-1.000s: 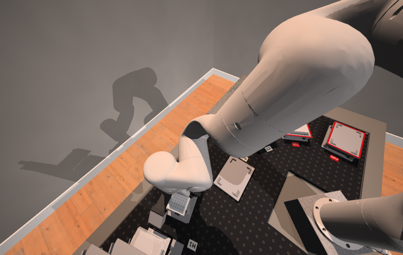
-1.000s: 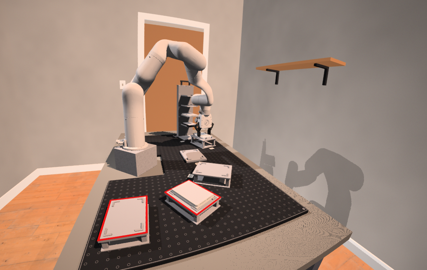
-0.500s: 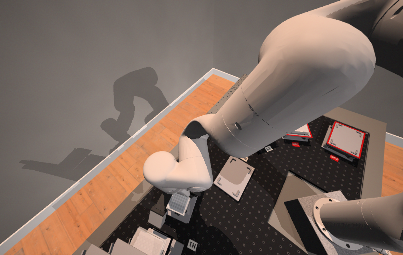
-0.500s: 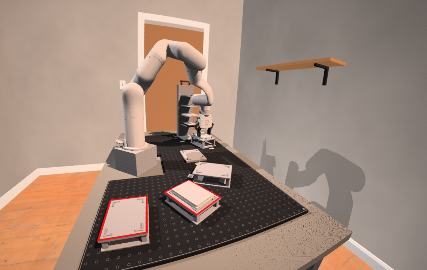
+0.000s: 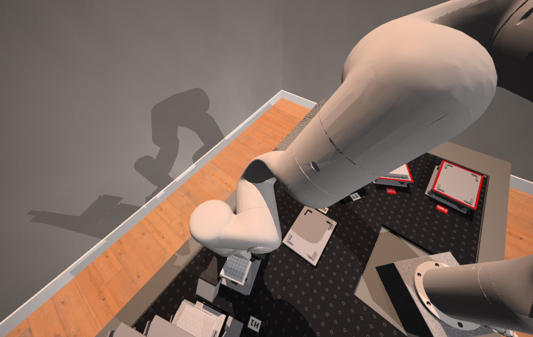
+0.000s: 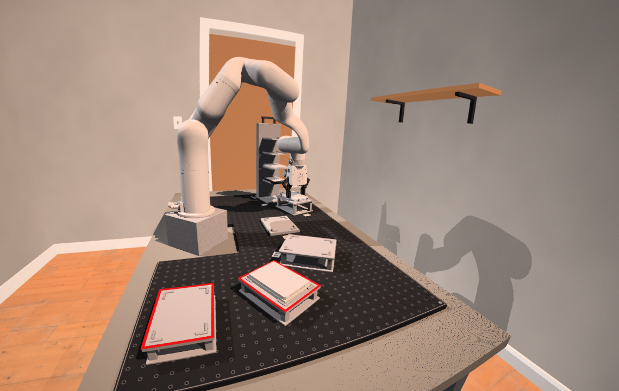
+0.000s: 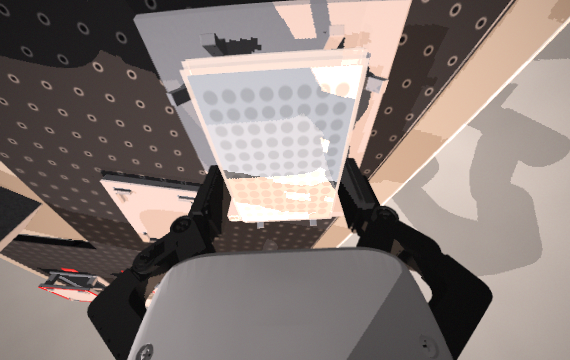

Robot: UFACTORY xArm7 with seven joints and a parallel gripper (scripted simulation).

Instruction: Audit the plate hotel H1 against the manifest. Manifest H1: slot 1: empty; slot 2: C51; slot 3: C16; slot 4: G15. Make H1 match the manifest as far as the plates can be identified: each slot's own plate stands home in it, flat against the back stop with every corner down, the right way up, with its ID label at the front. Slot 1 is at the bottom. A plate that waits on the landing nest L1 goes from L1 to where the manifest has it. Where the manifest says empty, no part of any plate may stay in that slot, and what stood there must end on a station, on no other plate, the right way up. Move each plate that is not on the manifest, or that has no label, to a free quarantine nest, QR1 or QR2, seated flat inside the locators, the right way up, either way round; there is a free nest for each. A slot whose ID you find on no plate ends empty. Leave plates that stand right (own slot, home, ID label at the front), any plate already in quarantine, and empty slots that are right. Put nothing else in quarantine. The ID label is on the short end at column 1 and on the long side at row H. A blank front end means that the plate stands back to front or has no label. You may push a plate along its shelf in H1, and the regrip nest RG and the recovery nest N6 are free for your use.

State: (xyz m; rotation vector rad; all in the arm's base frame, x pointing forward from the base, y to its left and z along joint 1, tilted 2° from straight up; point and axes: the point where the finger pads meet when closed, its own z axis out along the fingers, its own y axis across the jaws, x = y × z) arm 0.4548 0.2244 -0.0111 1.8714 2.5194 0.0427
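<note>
The regrip nest RG is 2 cm below my hand and 1 cm to the left of it. The rest, counted from my hand: H1 tag 14 cm behind, 11 cm to the left, 8 cm below; RG label 9 cm to the right, 8 cm below, 3 cm ahead; dark plate 19 cm to the left, 6 cm behind, 4 cm above.
</note>
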